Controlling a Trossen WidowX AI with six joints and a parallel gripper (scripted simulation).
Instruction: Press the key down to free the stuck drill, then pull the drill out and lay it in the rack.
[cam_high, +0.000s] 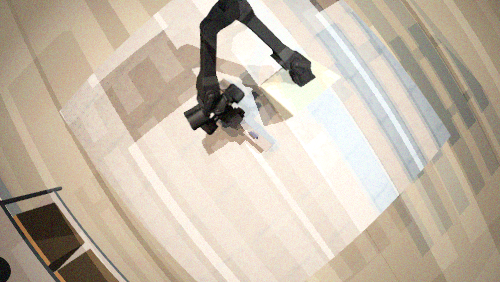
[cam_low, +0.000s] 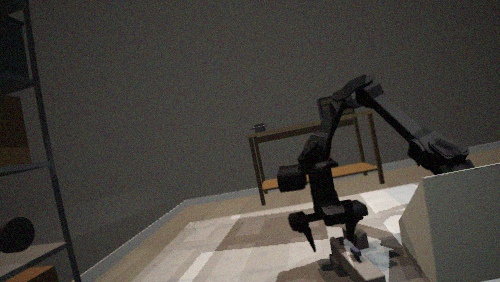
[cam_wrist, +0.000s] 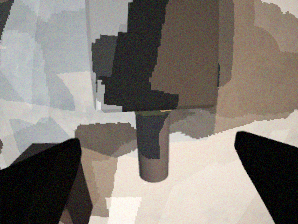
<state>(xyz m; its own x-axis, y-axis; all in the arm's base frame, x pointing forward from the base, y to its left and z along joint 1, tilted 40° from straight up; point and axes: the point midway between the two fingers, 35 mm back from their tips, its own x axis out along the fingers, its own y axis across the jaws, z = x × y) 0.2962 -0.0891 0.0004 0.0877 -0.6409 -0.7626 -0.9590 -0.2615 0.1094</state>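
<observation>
Now: gripper tip 2 cm past the drill, 6 cm to the right of it and 2 cm below it. The rest, counted from my gripper tip: dark block: 6 cm behind, 7 cm to the right, 1 cm below; blue key: 4 cm behind, 14 cm to the left, 2 cm above.
</observation>
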